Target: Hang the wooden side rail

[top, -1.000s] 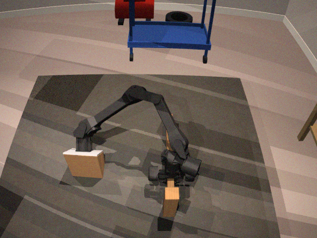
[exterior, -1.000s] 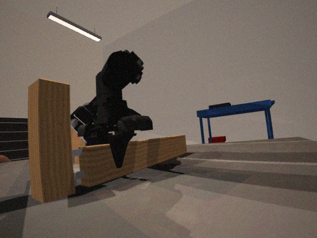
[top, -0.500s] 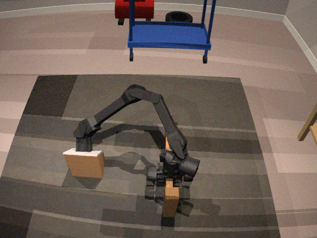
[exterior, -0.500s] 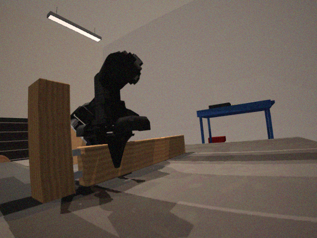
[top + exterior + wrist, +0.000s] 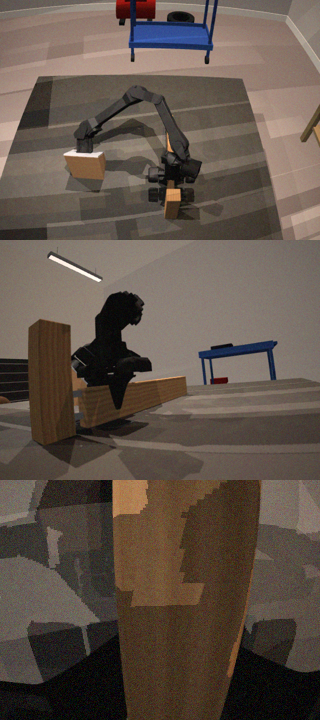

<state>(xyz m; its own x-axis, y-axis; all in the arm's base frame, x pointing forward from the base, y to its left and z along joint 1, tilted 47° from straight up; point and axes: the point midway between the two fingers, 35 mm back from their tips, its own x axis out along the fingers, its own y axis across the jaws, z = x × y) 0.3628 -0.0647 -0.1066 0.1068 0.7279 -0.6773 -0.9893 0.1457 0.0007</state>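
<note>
Right now the headboard post is 1 cm behind my gripper tip, 12 cm to the right of it and 7 cm above it.
</note>
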